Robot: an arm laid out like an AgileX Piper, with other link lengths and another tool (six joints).
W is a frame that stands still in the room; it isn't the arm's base.
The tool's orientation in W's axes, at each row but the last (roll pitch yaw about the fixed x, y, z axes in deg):
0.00, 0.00, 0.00
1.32, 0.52, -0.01
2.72, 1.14, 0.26
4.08, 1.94, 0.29
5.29, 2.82, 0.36
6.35, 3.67, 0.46
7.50, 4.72, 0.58
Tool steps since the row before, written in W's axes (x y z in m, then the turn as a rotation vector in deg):
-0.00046, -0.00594, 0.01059, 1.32, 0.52, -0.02
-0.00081, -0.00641, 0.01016, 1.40, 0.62, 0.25
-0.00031, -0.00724, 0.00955, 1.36, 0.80, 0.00
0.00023, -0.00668, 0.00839, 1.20, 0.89, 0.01
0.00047, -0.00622, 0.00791, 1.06, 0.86, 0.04
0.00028, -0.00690, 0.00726, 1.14, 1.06, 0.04
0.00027, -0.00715, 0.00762, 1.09, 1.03, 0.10
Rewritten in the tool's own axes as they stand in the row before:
-0.00046, -0.00594, 0.01059, 1.32, 0.52, -0.02
-0.00090, -0.00617, 0.01030, 1.40, 0.63, 0.25
-0.00053, -0.00678, 0.00987, 1.36, 0.79, -0.01
-0.00009, -0.00607, 0.00885, 1.20, 0.89, -0.01
0.00004, -0.00547, 0.00846, 1.06, 0.86, 0.01
-0.00024, -0.00606, 0.00798, 1.14, 1.06, 0.00
-0.00043, -0.00610, 0.00848, 1.09, 1.04, 0.06

